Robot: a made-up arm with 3 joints. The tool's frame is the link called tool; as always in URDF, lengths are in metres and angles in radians. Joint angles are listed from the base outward. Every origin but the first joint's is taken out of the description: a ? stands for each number. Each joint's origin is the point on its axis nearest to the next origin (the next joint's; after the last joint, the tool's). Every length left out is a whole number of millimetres.
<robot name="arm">
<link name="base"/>
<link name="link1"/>
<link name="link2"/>
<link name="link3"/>
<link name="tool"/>
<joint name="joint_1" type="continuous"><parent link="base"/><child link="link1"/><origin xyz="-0.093 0.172 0.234" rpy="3.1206 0.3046 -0.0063"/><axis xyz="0 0 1"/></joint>
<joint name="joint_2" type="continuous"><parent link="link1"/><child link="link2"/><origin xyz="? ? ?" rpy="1.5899 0.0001 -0.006"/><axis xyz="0 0 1"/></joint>
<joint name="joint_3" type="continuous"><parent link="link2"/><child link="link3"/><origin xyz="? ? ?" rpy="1.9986 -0.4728 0.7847"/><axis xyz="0 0 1"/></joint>
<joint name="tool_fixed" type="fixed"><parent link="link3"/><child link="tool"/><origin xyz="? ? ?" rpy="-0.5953 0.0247 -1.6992"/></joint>
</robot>
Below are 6 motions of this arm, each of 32 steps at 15 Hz.
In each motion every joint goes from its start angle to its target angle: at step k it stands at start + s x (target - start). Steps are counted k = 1, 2, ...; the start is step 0. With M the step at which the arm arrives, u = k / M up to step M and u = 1 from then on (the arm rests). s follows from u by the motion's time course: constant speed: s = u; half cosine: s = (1 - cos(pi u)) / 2; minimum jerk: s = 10 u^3 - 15 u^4 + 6 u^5.
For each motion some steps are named. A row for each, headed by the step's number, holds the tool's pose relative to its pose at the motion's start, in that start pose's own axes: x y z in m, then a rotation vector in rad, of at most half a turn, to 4 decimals.
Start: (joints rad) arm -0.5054 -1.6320 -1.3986
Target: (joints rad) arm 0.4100 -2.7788 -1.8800
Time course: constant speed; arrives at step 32
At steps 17, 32:
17: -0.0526 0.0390 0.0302 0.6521 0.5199 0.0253
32: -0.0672 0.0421 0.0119 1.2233 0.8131 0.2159

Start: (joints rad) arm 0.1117 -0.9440 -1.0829
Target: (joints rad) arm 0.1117 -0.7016 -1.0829
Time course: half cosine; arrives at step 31
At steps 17, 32:
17: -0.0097 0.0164 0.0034 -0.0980 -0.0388 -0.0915
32: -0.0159 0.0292 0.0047 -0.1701 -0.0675 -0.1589

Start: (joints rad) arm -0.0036 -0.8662 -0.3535
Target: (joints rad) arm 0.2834 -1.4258 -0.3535
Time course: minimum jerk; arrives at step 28
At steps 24, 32:
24: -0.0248 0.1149 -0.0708 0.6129 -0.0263 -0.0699
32: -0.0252 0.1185 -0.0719 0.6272 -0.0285 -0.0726

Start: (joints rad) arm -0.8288 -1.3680 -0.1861
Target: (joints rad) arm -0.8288 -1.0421 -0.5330
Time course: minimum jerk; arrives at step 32
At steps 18, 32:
18: -0.0321 0.0599 0.0750 -0.1792 0.1776 -0.2320
32: -0.0386 0.1085 0.1121 -0.2938 0.2708 -0.3867

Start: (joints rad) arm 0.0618 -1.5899 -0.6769
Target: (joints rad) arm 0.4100 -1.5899 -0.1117
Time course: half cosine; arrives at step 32
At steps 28, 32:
28: 0.0284 -0.0013 -0.1100 0.1050 -0.3174 0.1351
32: 0.0303 -0.0008 -0.1138 0.1070 -0.3309 0.1395

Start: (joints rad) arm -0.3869 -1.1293 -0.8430
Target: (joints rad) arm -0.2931 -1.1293 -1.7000
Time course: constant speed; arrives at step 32
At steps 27, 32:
27: -0.0326 0.2002 0.1344 0.0492 0.4579 -0.6492
32: -0.0174 0.2346 0.1600 0.0574 0.5448 -0.7680

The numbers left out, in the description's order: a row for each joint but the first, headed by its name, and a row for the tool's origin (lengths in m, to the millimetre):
joint_2: -0.087 -0.034 0
joint_3: 0.003 -0.032 0
tool: -0.113 0.293 0

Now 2 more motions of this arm.
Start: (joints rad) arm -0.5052 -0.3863 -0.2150
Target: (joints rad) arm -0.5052 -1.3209 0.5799
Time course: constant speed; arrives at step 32
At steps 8, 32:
8: 0.0571 -0.0257 -0.0872 0.2029 -0.2100 0.2072
32: 0.3181 0.0934 -0.2468 0.7425 -1.0249 0.6411

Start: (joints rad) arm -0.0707 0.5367 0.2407
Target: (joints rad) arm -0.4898 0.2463 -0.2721
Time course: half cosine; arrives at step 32
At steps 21, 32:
21: 0.0113 0.1049 -0.0573 0.0354 -0.1487 -0.4064
32: 0.0302 0.1380 -0.0768 0.0735 -0.2062 -0.5322

